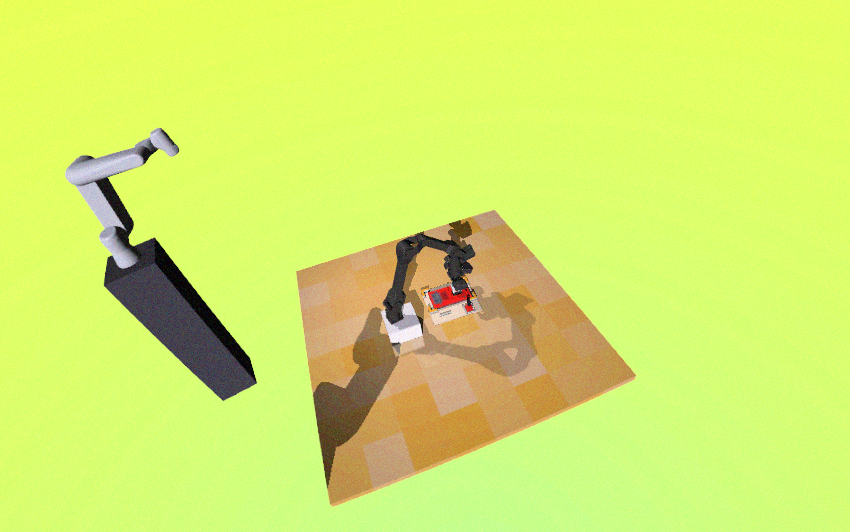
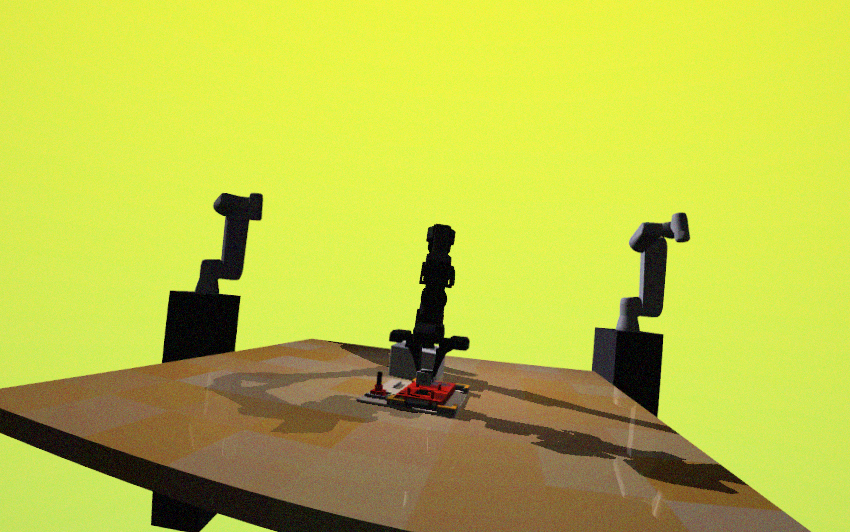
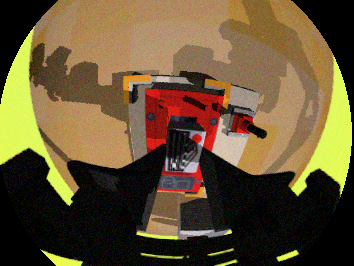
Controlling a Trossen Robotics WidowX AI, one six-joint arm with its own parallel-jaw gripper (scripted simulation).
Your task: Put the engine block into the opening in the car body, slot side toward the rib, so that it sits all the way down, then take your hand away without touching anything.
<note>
My gripper [image 2: 426, 375] carries an engine block [image 3: 184, 140]. Also in view: a red car body [image 2: 438, 393] and a pale base plate [image 1: 448, 313].
The red car body shows as well in image 3 [image 3: 162, 105]. My gripper shows as well in image 3 [image 3: 182, 149]. The pale base plate also shows in image 3 [image 3: 229, 145].
</note>
